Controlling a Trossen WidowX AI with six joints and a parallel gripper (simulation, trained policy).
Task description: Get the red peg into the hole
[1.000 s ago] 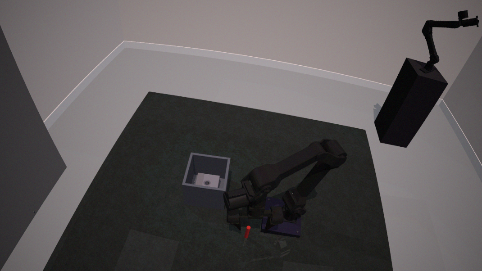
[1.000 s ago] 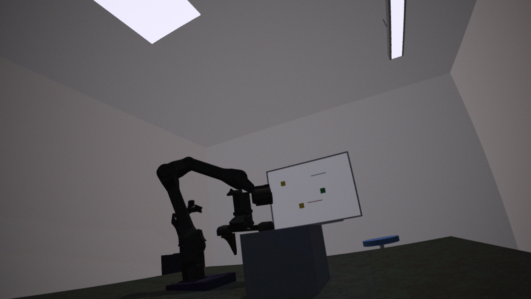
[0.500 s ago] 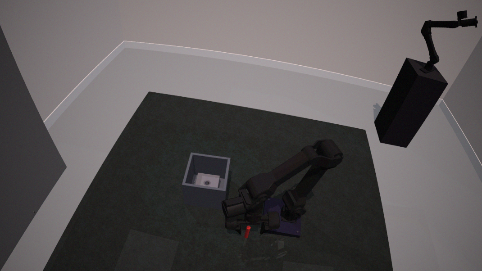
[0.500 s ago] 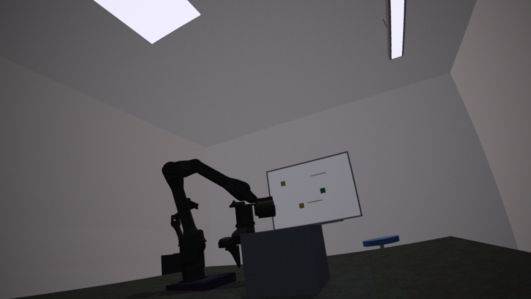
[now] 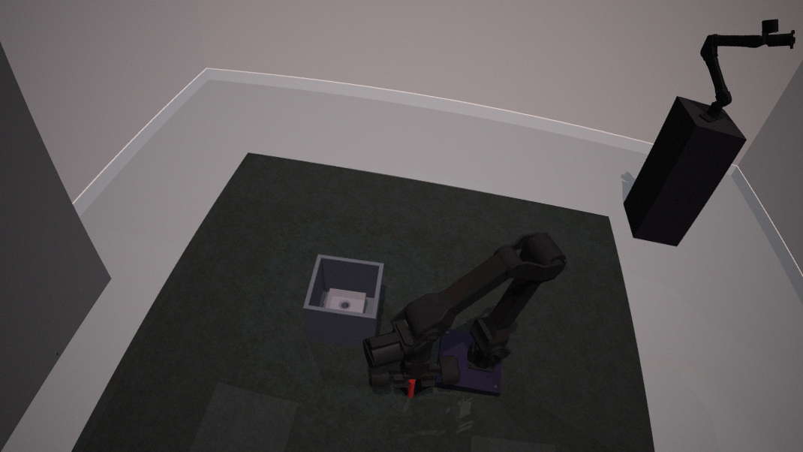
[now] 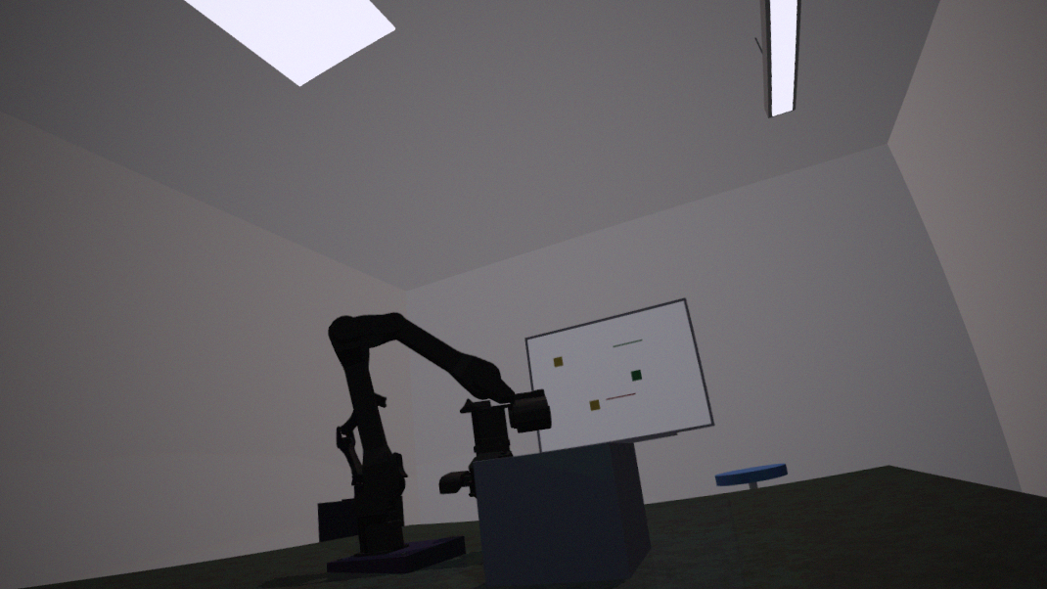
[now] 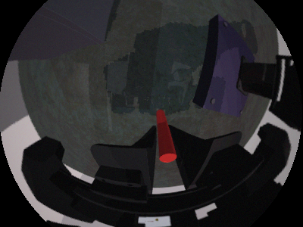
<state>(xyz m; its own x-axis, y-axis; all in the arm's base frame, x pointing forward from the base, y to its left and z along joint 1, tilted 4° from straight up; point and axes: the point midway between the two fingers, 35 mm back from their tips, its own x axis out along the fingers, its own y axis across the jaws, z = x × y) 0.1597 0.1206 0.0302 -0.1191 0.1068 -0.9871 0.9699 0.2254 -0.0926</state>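
The pale plate lies 19 cm ahead of my gripper tip, 18 cm to the right of it and 2 cm above it. Also, from my gripper tip: red peg (1 cm to the right, 1 cm above).
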